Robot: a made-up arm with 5 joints. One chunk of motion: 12 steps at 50 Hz.
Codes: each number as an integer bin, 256 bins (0 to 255) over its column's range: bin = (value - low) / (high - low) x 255, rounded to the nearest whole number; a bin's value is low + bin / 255 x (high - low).
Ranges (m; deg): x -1.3..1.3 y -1.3..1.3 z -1.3..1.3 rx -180..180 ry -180..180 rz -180..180
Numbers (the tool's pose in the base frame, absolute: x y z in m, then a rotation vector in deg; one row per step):
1: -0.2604 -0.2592 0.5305 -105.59 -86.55 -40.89
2: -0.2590 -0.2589 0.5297 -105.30 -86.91 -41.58
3: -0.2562 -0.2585 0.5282 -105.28 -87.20 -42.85
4: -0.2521 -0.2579 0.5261 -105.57 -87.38 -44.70
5: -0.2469 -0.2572 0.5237 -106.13 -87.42 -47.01
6: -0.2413 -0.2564 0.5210 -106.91 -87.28 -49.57
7: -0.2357 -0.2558 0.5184 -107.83 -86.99 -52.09
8: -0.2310 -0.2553 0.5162 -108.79 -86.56 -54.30
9: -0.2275 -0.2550 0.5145 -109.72 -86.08 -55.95
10: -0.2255 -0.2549 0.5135 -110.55 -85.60 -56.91
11: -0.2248 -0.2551 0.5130 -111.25 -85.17 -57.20
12: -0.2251 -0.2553 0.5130 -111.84 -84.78 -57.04
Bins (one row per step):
1: 102 102 180 53 66 99
2: 102 102 179 53 66 98
3: 102 102 179 53 66 97
4: 103 102 179 53 66 96
5: 103 102 179 52 66 94
6: 104 102 179 52 66 92
7: 104 102 178 51 66 91
8: 105 102 178 50 66 89
9: 105 102 178 50 67 88
10: 105 103 178 49 67 87
11: 105 102 178 49 67 87
12: 105 102 178 48 67 87

